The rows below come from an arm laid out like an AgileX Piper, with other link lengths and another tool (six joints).
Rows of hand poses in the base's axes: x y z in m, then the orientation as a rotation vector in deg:
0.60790, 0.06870, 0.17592, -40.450, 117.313, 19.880
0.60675, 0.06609, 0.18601, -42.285, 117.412, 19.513
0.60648, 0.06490, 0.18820, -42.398, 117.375, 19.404
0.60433, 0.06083, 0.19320, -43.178, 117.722, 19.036
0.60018, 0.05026, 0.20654, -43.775, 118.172, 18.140
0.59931, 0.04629, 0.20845, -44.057, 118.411, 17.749
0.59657, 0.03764, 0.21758, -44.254, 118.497, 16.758
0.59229, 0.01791, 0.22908, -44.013, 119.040, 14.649
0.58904, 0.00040, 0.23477, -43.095, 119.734, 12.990
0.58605, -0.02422, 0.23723, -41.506, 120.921, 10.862
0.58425, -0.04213, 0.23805, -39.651, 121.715, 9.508
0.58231, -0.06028, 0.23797, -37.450, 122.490, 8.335
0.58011, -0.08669, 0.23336, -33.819, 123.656, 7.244
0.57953, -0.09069, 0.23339, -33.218, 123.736, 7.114
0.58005, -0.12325, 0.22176, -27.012, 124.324, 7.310
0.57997, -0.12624, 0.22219, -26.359, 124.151, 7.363
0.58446, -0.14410, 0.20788, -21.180, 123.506, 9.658
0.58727, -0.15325, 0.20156, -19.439, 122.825, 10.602
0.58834, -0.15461, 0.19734, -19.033, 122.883, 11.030
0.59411, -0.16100, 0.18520, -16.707, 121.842, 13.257
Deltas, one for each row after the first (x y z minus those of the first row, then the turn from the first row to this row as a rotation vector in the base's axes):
-0.00115, -0.00261, 0.01009, -1.065, 0.118, 1.139
-0.00142, -0.00380, 0.01228, -1.174, 0.058, 1.182
-0.00357, -0.00787, 0.01728, -1.854, 0.325, 1.540
-0.00772, -0.01844, 0.03062, -2.822, 0.507, 1.553
-0.00859, -0.02241, 0.03253, -3.267, 0.630, 1.568
-0.01133, -0.03106, 0.04166, -4.015, 0.418, 1.317
-0.01561, -0.05079, 0.05316, -5.431, 0.256, 0.270
-0.01886, -0.06830, 0.05885, -6.312, 0.325, -1.098
-0.02185, -0.09292, 0.06131, -7.358, 0.685, -3.174
-0.02365, -0.11083, 0.06213, -7.684, 0.909, -5.088
-0.02559, -0.12898, 0.06205, -7.748, 1.170, -7.171
-0.02779, -0.15539, 0.05744, -7.288, 1.785, -10.267
-0.02837, -0.15939, 0.05747, -7.148, 1.801, -10.749
-0.02785, -0.19195, 0.04584, -4.640, 2.249, -15.117
-0.02793, -0.19494, 0.04627, -4.286, 2.094, -15.545
-0.02344, -0.21280, 0.03196, -0.461, 2.133, -18.285
-0.02063, -0.22195, 0.02564, 1.085, 1.791, -19.106
-0.01956, -0.22331, 0.02142, 1.514, 1.978, -19.232
-0.01379, -0.22970, 0.00928, 4.262, 1.720, -19.938

